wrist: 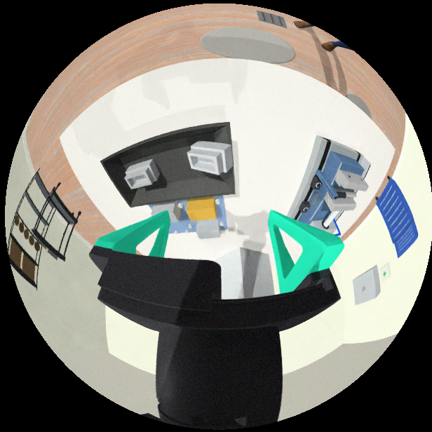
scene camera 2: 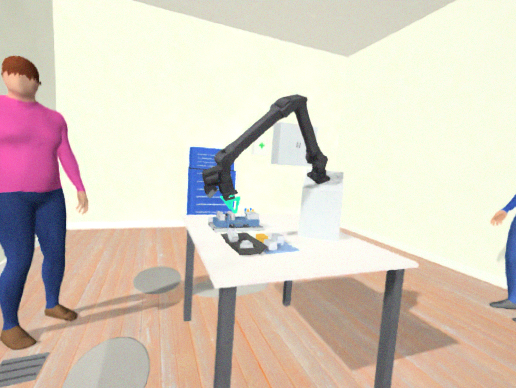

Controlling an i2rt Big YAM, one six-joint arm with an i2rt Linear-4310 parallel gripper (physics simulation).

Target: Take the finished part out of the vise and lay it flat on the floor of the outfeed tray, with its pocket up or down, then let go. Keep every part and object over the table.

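Pixels of known places: gripper, fingertip midpoint: (scene camera 2: pixel 233 210); arm's base, origin of the base link: (scene camera 2: pixel 318 177).
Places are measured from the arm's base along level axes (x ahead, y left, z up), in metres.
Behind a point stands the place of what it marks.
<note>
My gripper (scene camera 2: pixel 232 205) @[z -0.176, x 0.540, y 0.089 m] (wrist: pixel 218 215) is open, with green fingers wide apart and nothing between them, above the table. The dark outfeed tray (scene camera 2: pixel 257 247) @[z -0.293, x 0.494, y 0.302 m] (wrist: pixel 172 167) holds two light grey parts with pockets. The larger-looking part (scene camera 2: pixel 232 235) @[z -0.288, x 0.547, y 0.121 m] (wrist: pixel 210 158) is at the tray's right end in the wrist view, close to the end wall; its pocket opening shows, but I cannot tell whether it lies flat or leans. The other part (scene camera 2: pixel 246 244) @[z -0.292, x 0.527, y 0.257 m] (wrist: pixel 142 174) is near the left end, apart from it. The blue vise (scene camera 2: pixel 235 221) @[z -0.282, x 0.445, y -0.140 m] (wrist: pixel 327 182) stands right of the tray in the wrist view, with grey jaws.
A blue plate (scene camera 2: pixel 290 248) @[z -0.326, x 0.301, y 0.249 m] (wrist: pixel 176 227) beside the tray carries an orange block (scene camera 2: pixel 261 238) @[z -0.298, x 0.414, y 0.163 m] (wrist: pixel 202 209) and grey blocks (scene camera 2: pixel 276 239) @[z -0.310, x 0.325, y 0.151 m] (wrist: pixel 207 229). The arm's tall white pedestal (scene camera 2: pixel 320 210) @[z -0.174, x 0.041, y 0.105 m] (wrist: pixel 232 270) stands on the table (scene camera 2: pixel 320 260) @[z -0.335, x 0.239, y 0.399 m]. A blue cabinet (scene camera 2: pixel 200 192) (wrist: pixel 397 215) stands behind.
</note>
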